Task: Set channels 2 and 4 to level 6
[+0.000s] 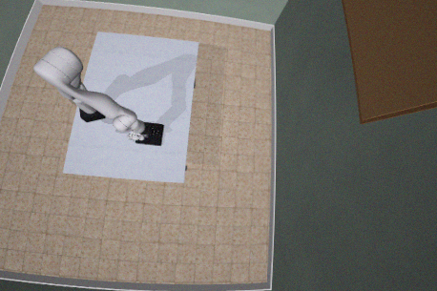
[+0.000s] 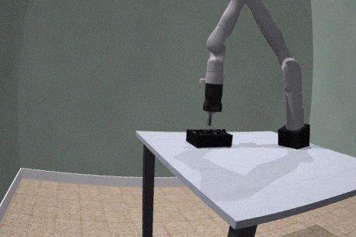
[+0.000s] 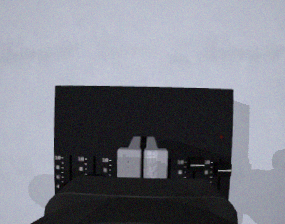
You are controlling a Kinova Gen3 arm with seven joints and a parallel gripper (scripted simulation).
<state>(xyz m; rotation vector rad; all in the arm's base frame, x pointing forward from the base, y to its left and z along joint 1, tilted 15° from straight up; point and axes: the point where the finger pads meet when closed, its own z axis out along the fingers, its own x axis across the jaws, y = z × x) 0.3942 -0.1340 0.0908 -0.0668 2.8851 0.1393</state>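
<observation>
Now: the channel 4 cap 30 mm below my hand and 20 mm to the left of it. From my hand the other things lie so: channel 2 cap (40 mm ahead, 30 mm to the left, 30 mm below); channel 3 cap (60 mm to the left, 30 mm below, 20 mm ahead); channel 5 cap (60 mm to the left, 30 mm below, 30 mm behind).
</observation>
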